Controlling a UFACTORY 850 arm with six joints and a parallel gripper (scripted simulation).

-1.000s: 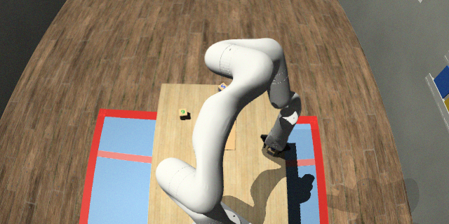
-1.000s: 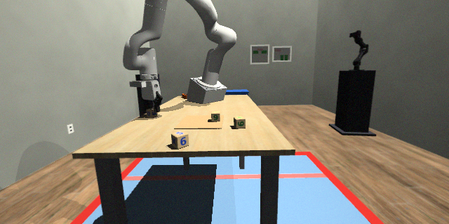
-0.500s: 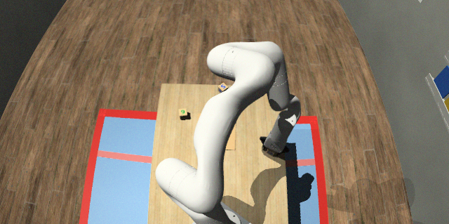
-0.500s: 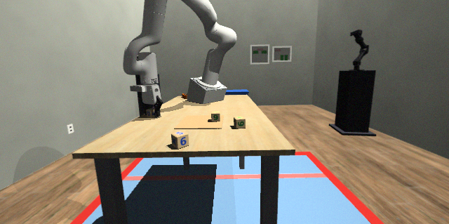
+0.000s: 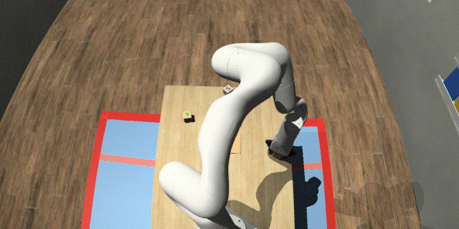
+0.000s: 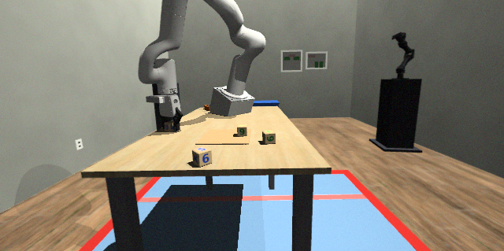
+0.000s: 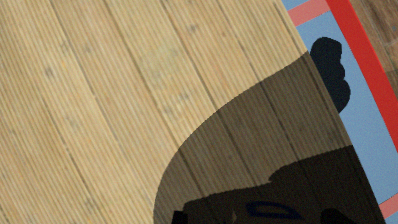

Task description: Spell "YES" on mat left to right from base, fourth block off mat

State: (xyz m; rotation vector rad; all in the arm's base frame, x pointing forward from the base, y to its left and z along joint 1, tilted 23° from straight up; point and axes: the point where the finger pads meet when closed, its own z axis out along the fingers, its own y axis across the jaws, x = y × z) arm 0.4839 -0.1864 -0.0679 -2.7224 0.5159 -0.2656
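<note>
Now: hand 7 cm short of the tan mat, 30 cm to the right of it and 2 cm above it. From my hand the other things lie so: green-lettered block 12 cm ahead, 48 cm to the left.
</note>
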